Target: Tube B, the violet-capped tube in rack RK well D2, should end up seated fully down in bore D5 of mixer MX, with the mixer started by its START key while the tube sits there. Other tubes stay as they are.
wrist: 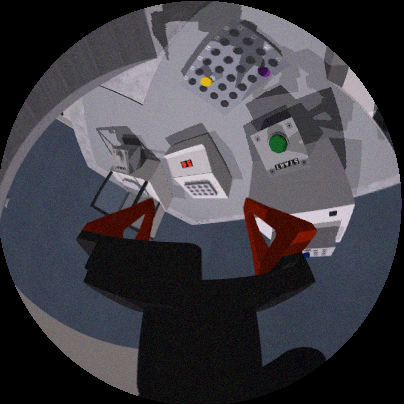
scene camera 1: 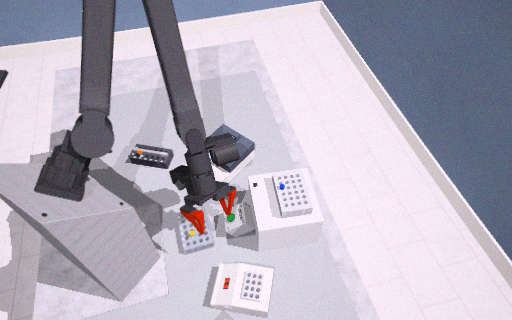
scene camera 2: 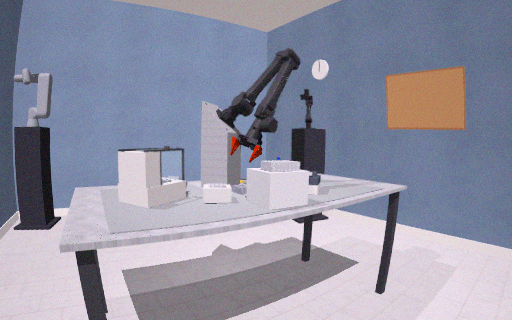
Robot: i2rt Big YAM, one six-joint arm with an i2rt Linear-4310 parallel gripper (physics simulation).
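Frame: origin at the arm's base, x right, y ahead, z up, level; millimetres.
Where they show: gripper, fingertip midpoint: (wrist: pixel 198 202) (scene camera 1: pixel 215 224) (scene camera 2: pixel 240 158); arm's base, origin of the base link: (scene camera 1: pixel 60 185) (scene camera 2: pixel 224 119).
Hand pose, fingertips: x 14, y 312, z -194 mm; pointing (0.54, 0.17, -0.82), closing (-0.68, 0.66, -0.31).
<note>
Each offset is from my fingertips to the top centre of the thing.
Tube B's violet cap @[dx -100, dy -56, dz -115 mm] (wrist: pixel 264 71) shows in the wrist view in the grey rack RK @[dx -66, dy -77, dz -139 mm] (scene camera 1: pixel 197 248) (wrist: pixel 240 101), near its right edge; the arm hides it in scene camera 1. The tall white box @[dx -86, dy +147, dz +1 mm] (scene camera 1: pixel 287 234) (scene camera 2: pixel 277 191) carrying a bored block appears to be mixer MX; a blue-capped tube @[dx -99, dy +183, dz +14 mm] (scene camera 1: pixel 282 186) (scene camera 2: pixel 278 159) stands in the block. The green START key @[dx -72, dy +33, dz -94 mm] (scene camera 1: pixel 230 217) (wrist: pixel 278 144) is on a low pad between rack and box. My gripper (scene camera 1: pixel 216 223) (scene camera 2: pixel 241 157) (wrist: pixel 198 202) is open and empty, high above the table, over the rack and pad area in scene camera 1.
A yellow-capped tube @[dx -36, dy -79, dz -115 mm] (scene camera 1: pixel 192 233) (wrist: pixel 206 81) stands in RK. A white device @[dx +123, dy +62, dz -99 mm] (scene camera 1: pixel 220 299) (scene camera 2: pixel 217 194) with red display is nearby. A dark-lidded machine @[dx -315, dy +0, dz -67 mm] (scene camera 1: pixel 245 145), a black rack @[dx -352, dy -239, dz -121 mm] (scene camera 1: pixel 150 162) with an orange cap, a framed white device @[dx +364, dy -13, dz +54 mm] (scene camera 2: pixel 137 175) and the grey pedestal (scene camera 1: pixel 100 240) stand around.
</note>
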